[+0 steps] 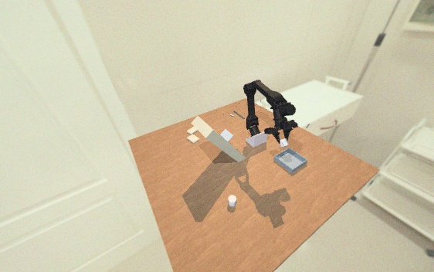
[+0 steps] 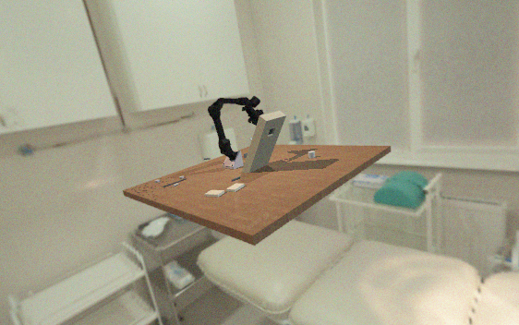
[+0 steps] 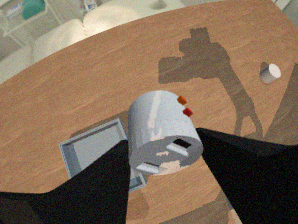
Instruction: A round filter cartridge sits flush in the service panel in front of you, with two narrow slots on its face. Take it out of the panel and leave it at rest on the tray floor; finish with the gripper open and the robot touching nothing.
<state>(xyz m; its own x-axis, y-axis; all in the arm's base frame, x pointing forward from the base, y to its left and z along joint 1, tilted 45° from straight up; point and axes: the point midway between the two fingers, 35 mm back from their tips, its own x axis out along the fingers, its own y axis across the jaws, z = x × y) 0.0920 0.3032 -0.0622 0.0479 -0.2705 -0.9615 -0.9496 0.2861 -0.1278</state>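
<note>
Now: gripper tip 12 cm past the tray, 1 cm to the right of it and 22 cm above it. Also, from my gripper tip: round grey filter cartridge right at my gripper tip.
</note>
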